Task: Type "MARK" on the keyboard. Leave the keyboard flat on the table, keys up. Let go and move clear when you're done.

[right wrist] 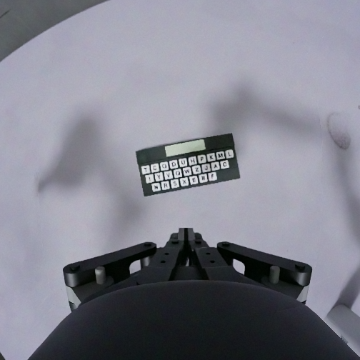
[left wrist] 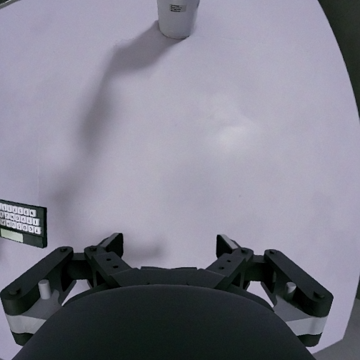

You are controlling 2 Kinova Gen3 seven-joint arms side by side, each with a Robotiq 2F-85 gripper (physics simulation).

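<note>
A small black keyboard (left wrist: 42, 227) (right wrist: 234, 142) with white letter keys and a pale blank strip lies flat on the table, keys up. In the right wrist view it is near the middle, ahead of the fingertips; in the left wrist view part of it shows at the left edge. My right gripper (right wrist: 185, 237) is shut with its fingertips together and empty, above the table on the side of the keyboard's N-R-S row, apart from it in the view. My left gripper (left wrist: 169, 244) is open and empty, to the right of the keyboard in its view.
The pale table (left wrist: 200, 125) (right wrist: 100, 75) has a curved edge. A white arm base (left wrist: 177, 17) (right wrist: 346, 322) with a label stands at the top of the left wrist view and at the lower right of the right wrist view. Blurred arm shadows fall across the table.
</note>
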